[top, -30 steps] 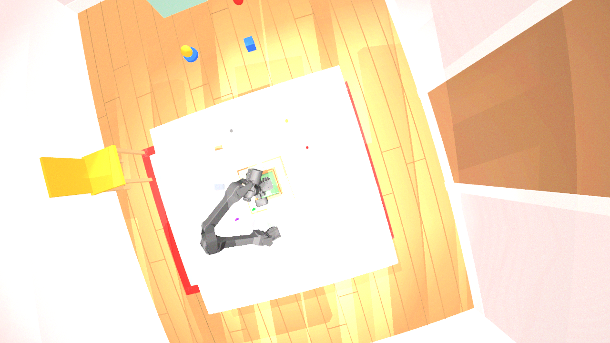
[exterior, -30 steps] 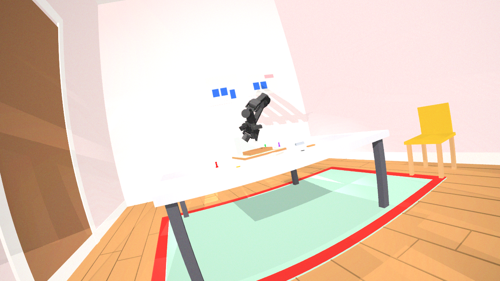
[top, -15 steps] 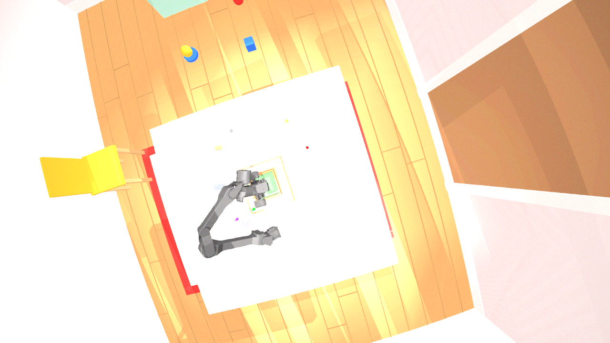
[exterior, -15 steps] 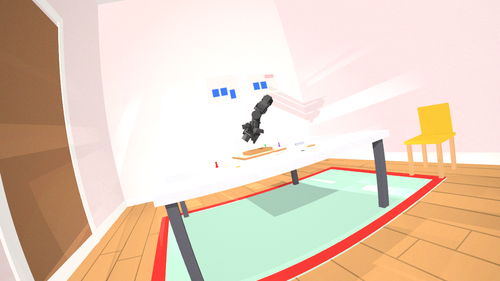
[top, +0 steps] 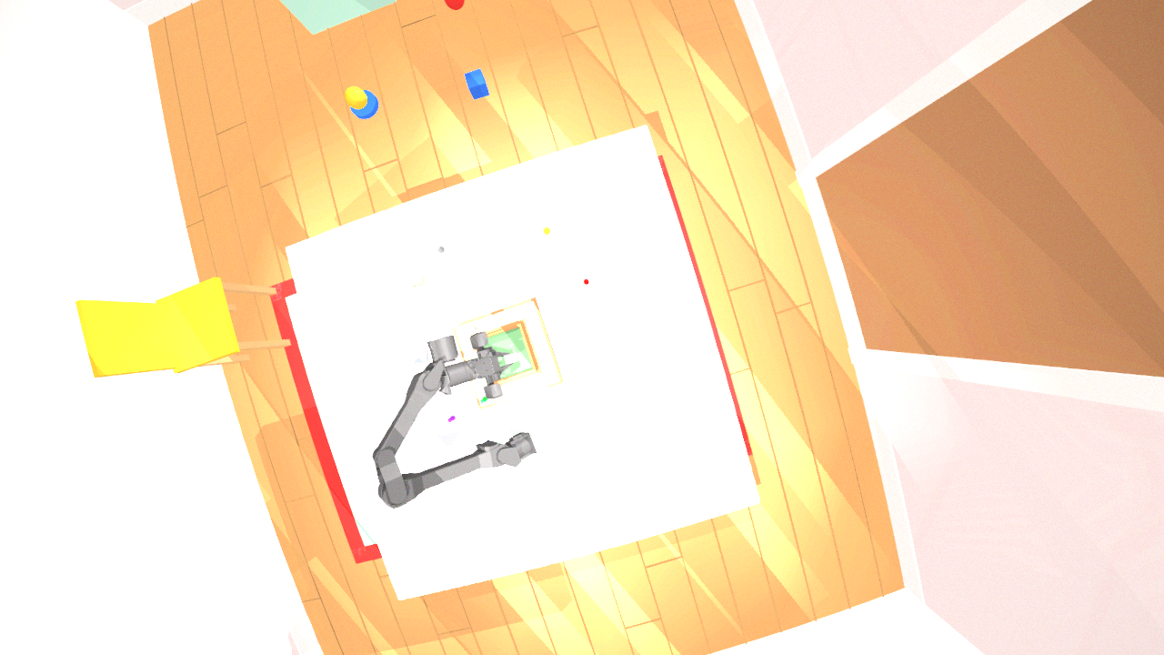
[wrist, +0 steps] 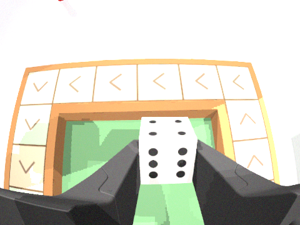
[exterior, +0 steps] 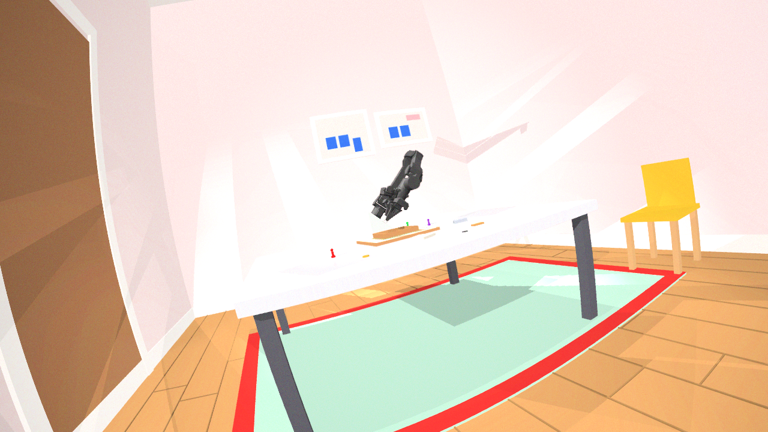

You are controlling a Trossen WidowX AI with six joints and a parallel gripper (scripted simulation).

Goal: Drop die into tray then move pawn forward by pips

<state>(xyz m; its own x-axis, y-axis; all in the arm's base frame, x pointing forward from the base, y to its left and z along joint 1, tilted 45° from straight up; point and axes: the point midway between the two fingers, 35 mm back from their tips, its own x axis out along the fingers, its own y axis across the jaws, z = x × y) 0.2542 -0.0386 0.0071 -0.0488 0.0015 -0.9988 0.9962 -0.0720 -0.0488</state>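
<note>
The green pawn is 90 mm behind my gripper tip, 150 mm to the left of it and 50 mm below it. From my gripper tip the other things lie so: green dice tray 20 mm ahead, 30 mm to the left, 70 mm below; purple pawn 110 mm behind, 280 mm to the left, 70 mm below; white die right at my gripper tip.
</note>
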